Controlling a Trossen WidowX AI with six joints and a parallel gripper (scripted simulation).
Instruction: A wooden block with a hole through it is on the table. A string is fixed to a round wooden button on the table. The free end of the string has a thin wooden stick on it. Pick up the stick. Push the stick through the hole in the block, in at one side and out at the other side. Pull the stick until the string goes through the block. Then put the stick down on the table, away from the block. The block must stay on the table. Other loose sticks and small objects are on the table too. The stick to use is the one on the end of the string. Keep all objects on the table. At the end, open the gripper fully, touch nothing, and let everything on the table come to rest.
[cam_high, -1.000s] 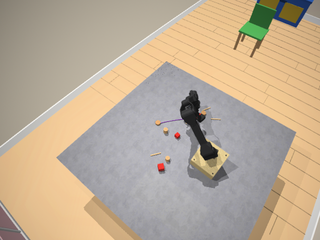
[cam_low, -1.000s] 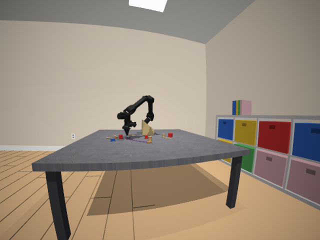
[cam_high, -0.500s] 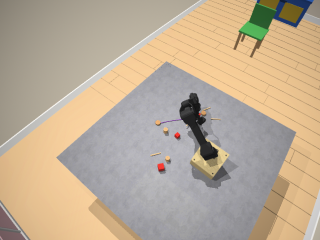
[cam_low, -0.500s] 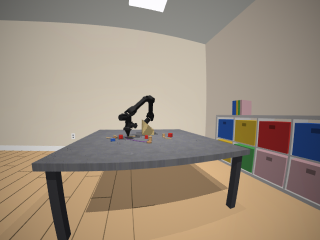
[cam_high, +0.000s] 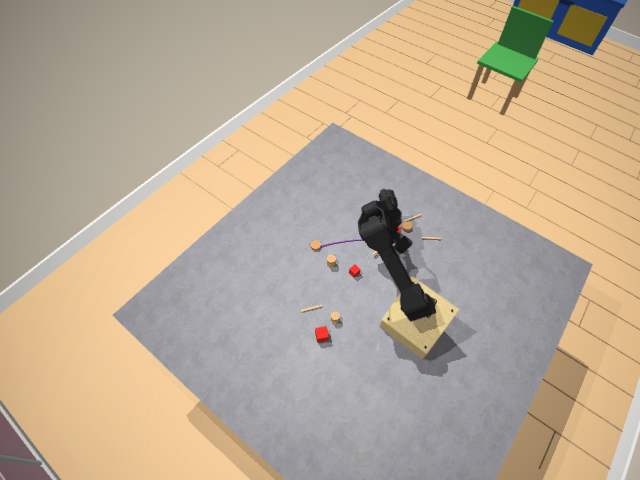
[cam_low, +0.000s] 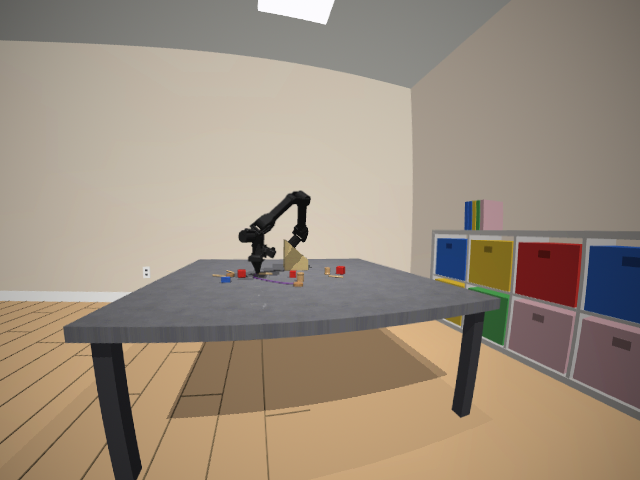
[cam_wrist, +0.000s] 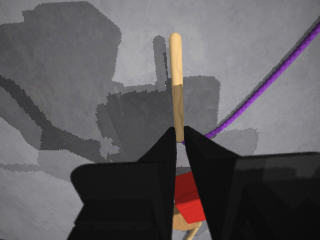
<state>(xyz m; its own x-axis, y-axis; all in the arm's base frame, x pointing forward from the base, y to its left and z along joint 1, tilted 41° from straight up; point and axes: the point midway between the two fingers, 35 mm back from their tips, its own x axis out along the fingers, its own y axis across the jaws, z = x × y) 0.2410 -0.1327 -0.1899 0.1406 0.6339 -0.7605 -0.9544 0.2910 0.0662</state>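
The red wooden block is 170 mm to the left of my gripper tip and 40 mm ahead of it. The rest, counted from my gripper tip: blue piece 150 mm to the right, 100 mm ahead; then wooden cylinder 180 mm to the left, 140 mm ahead; then stick on the string 20 mm to the left.
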